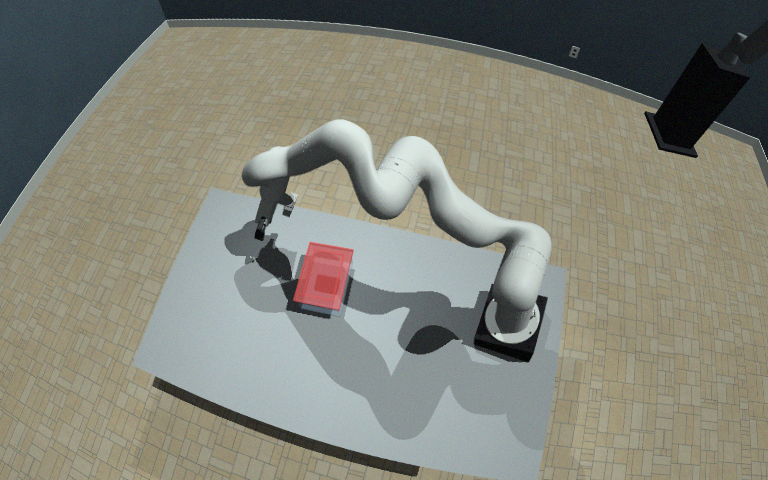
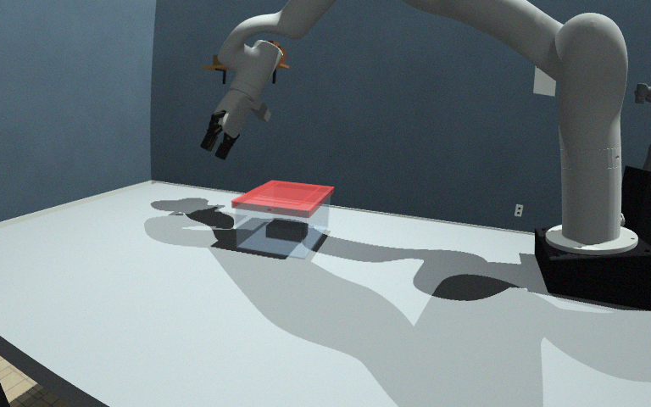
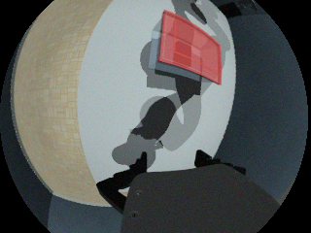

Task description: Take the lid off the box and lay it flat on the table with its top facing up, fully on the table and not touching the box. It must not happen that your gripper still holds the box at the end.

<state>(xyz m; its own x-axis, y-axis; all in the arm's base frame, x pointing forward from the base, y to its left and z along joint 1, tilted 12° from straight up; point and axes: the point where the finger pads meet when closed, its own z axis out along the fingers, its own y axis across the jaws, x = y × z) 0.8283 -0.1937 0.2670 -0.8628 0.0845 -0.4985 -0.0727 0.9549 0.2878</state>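
My gripper is now 23 cm past the red lid, 12 cm to the right of it and 7 cm above it. The rest, counted from my hand: box: 23 cm behind, 12 cm to the left, 12 cm below.
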